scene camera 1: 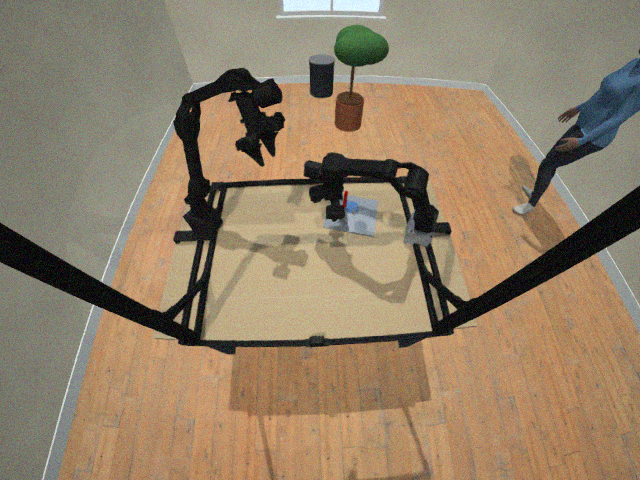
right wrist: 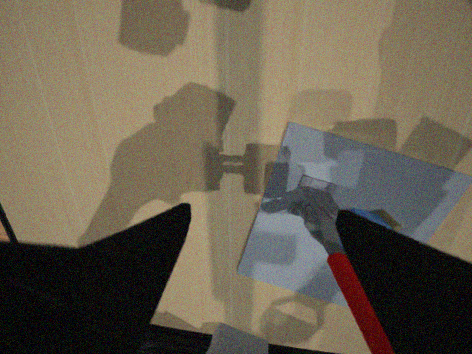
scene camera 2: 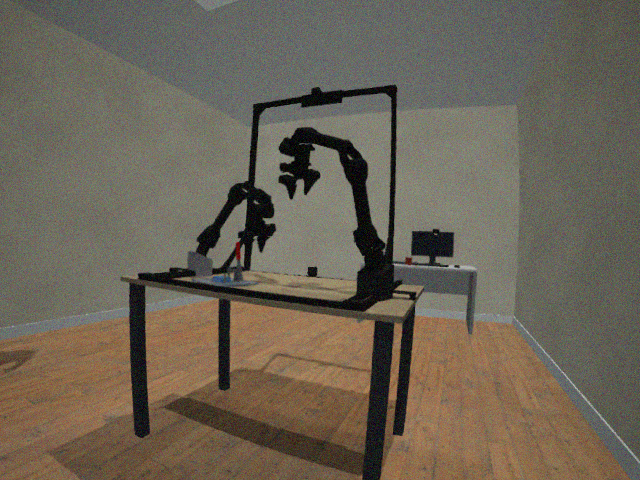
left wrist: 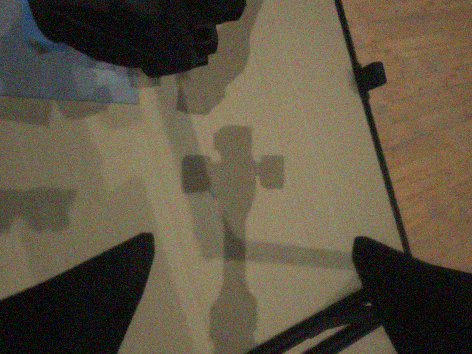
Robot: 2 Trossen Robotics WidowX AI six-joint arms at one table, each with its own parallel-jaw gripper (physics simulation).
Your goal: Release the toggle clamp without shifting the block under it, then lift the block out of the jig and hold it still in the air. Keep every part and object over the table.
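Seen in the pictures: left gripper, fingertip midpoint: (scene camera 1: 268, 161) (scene camera 2: 298, 197) (left wrist: 253, 244); right gripper, fingertip midpoint: (right wrist: 262, 214) (scene camera 2: 255, 253); left arm's base, link origin: (scene camera 1: 199, 212) (scene camera 2: 375, 268); right arm's base, link origin: (scene camera 1: 423, 223) (scene camera 2: 200, 255).
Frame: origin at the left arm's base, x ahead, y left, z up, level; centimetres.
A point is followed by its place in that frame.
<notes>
The jig's pale blue-grey plate (scene camera 1: 369, 228) {x 68.4, y 18.8, z -10.2 cm} (left wrist: 115, 95) {x 49.8, y 17.4, z -10.2 cm} (right wrist: 300, 280) {x 68.0, y 24.0, z -10.2 cm} lies on the table. On it is a blue piece (scene camera 1: 351, 207) {x 58.6, y 26.0, z -8.0 cm} (right wrist: 371, 217) {x 55.2, y 26.1, z -8.9 cm}, apparently the block, partly hidden in the right wrist view by my right finger. The toggle clamp (right wrist: 316, 212) {x 55.2, y 18.8, z -5.1 cm} (scene camera 2: 238, 273) {x 54.8, y 20.8, z -6.5 cm} is grey metal; its red handle (scene camera 1: 345, 199) {x 56.3, y 19.7, z 3.7 cm} (scene camera 2: 238, 251) {x 55.6, y 20.7, z 2.9 cm} (right wrist: 361, 306) {x 55.7, y 19.7, z 3.5 cm} stands up. Its pad's contact with the block is unclear. My right gripper (right wrist: 262, 214) {x 53.2, y 13.1, z 2.2 cm} (scene camera 2: 254, 250) {x 53.2, y 13.1, z 2.2 cm} is open and empty above the jig, the handle close to one finger's inner side. My left gripper (scene camera 1: 267, 159) {x 32.0, y 9.2, z 26.3 cm} (scene camera 2: 299, 195) {x 32.0, y 9.2, z 26.3 cm} (left wrist: 253, 244) {x 32.0, y 9.2, z 26.3 cm} is open and empty, high up.
A grey angled panel (scene camera 1: 417, 233) {x 87.3, y 17.0, z -2.9 cm} (scene camera 2: 199, 262) {x 84.1, y 24.0, z -4.2 cm} stands by the right arm's base. Black frame bars (scene camera 1: 258, 343) {x 40.8, y -38.8, z -11.1 cm} run along the table's edges. The right arm reaches across the jig. A person (scene camera 1: 604, 111) and a potted plant (scene camera 1: 348, 111) are beyond the table.
</notes>
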